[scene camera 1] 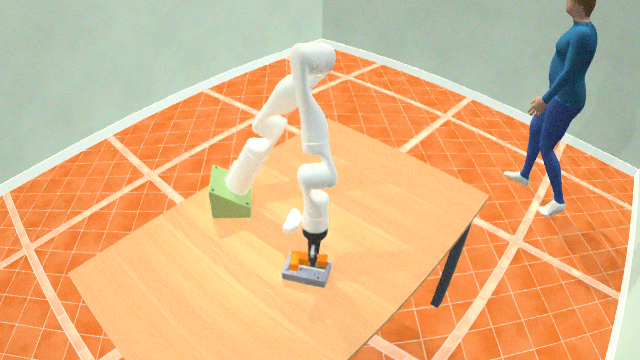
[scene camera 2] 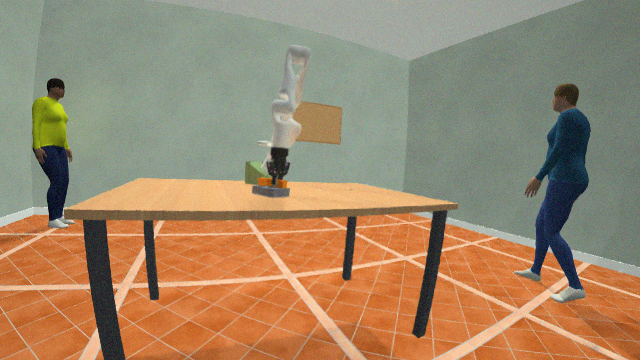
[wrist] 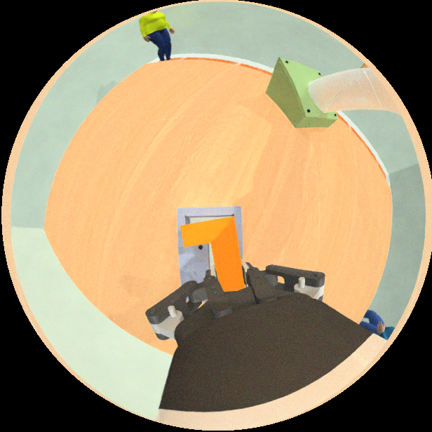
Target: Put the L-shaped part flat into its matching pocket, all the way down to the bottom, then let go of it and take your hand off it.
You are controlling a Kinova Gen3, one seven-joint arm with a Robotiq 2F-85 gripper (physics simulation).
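Places are measured from the arm's base along level axes (x ahead, y left, z up), in millimetres.
Pixels of known places: gripper, fingertip midpoint: (scene camera 1: 313,262) (scene camera 2: 277,185); arm's base at its link origin: (scene camera 1: 236,186) (scene camera 2: 267,170).
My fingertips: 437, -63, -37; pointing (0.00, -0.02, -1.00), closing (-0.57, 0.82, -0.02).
Note:
Ahead of a thing's pixels: the offset from my fingertips to its top centre, as dx, dy, dz. Level surfaces: height alone.
The orange L-shaped part {-3, -20, +29} (scene camera 1: 294,261) (scene camera 2: 265,182) (wrist: 229,257) is held roughly flat over the grey block {-4, -27, -4} (scene camera 1: 300,278) (scene camera 2: 270,191) (wrist: 192,265). In scene camera 2 its underside is very close to the block's top; whether they touch I cannot tell. In the wrist view the part looks slightly turned against the block's edges, and a pale strip of the pocket (wrist: 196,220) shows beyond its short arm. The rest of the pocket is mostly hidden under the part. My gripper (scene camera 1: 313,263) (scene camera 2: 274,183) (wrist: 227,268) is shut on the part's long arm.
The block stands on the wooden table {dz -41} (scene camera 1: 200,260) (scene camera 2: 175,197) (wrist: 125,175). The green arm base (scene camera 1: 230,206) (scene camera 2: 253,173) (wrist: 295,100) is at the table's far side. A person in blue (scene camera 1: 572,65) (scene camera 2: 570,145) and one in yellow (scene camera 2: 50,120) (wrist: 154,24) stand away from the table.

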